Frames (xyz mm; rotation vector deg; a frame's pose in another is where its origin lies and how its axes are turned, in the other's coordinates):
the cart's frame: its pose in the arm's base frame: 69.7 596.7 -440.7 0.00 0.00 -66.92
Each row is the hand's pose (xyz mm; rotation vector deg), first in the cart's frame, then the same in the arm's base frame.
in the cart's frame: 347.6 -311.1 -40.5 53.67 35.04 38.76
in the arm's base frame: -80.2 155.0 -481.2 63.12 -0.35 -21.25
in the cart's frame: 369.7 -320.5 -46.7 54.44 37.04 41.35
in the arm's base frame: -80.2 131.0 -487.4 64.53 0.87 -18.30
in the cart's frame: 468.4 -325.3 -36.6 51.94 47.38 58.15
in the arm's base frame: -45.9 38.3 -477.3 66.03 10.35 -0.68
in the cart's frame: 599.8 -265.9 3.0 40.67 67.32 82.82
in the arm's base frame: 60.2 -59.3 -437.7 64.46 30.61 25.74
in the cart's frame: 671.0 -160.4 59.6 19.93 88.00 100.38
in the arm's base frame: 185.2 -83.5 -381.1 56.95 54.57 46.24
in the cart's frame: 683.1 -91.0 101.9 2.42 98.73 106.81
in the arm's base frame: 253.8 -67.4 -338.8 48.54 69.68 55.19
